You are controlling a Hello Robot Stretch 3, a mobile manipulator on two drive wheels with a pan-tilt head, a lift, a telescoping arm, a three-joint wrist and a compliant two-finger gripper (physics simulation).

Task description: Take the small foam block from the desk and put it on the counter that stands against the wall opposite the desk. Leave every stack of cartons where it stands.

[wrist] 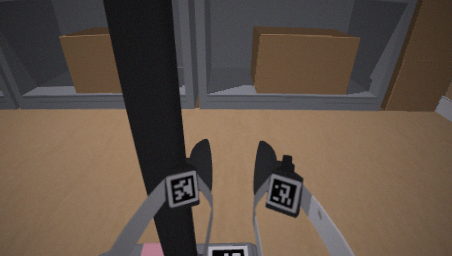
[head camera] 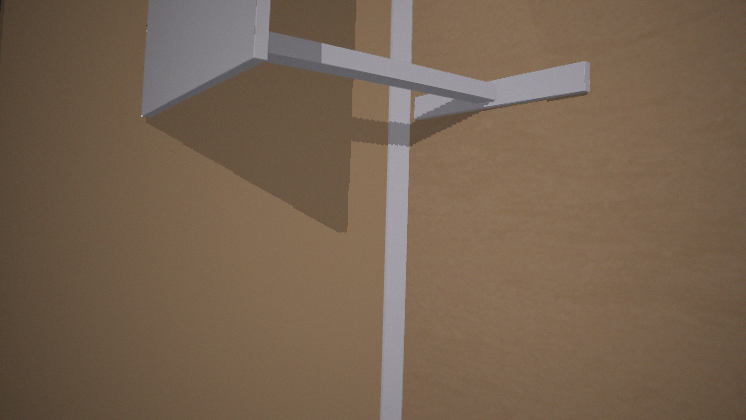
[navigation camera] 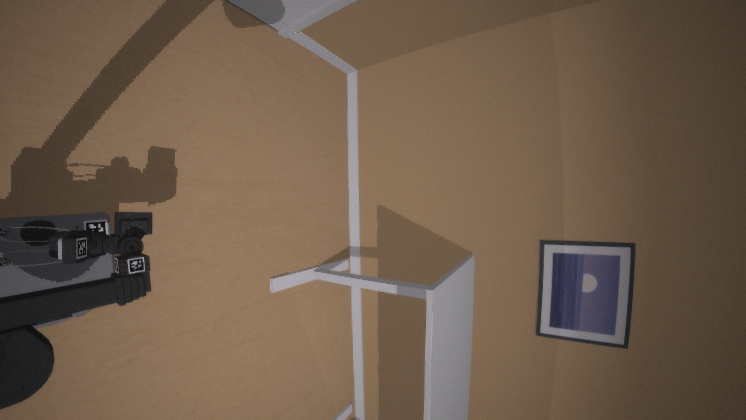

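Where they show: gripper, between the fingertips: (wrist: 233,158); robot's base, origin of its link: (navigation camera: 39,231).
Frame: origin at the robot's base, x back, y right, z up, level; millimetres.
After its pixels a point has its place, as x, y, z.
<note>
My gripper (wrist: 233,158) @(3, -107, 377) is open in the wrist view, with bare floor showing between the fingertips. A white table on a T-shaped leg, which looks like the desk (head camera: 203,46) @(348, 1101, 950) (navigation camera: 450,333) @(538, 1085, 950), stands by the wall. It is at the upper left in the head view and lower right of the middle in the navigation view, both turned sideways. Part of its top is cut off by the frame. The foam block does not show. I cannot make out the counter for certain.
A grey shelf unit (wrist: 195,55) @(123, -1111, 223) holds brown cartons (wrist: 302,64) @(-372, -964, 221) (wrist: 91,65) @(596, -991, 215). A tall brown stack (wrist: 421,60) @(-941, -933, 267) stands at its right. The dark mast (wrist: 150,100) @(64, -116, 424) crosses the wrist view. A framed picture (navigation camera: 587,294) @(473, 1617, 1550) hangs on the wall. A grey surface (navigation camera: 261,7) @(-1098, 791, 101) shows at the navigation view's top.
</note>
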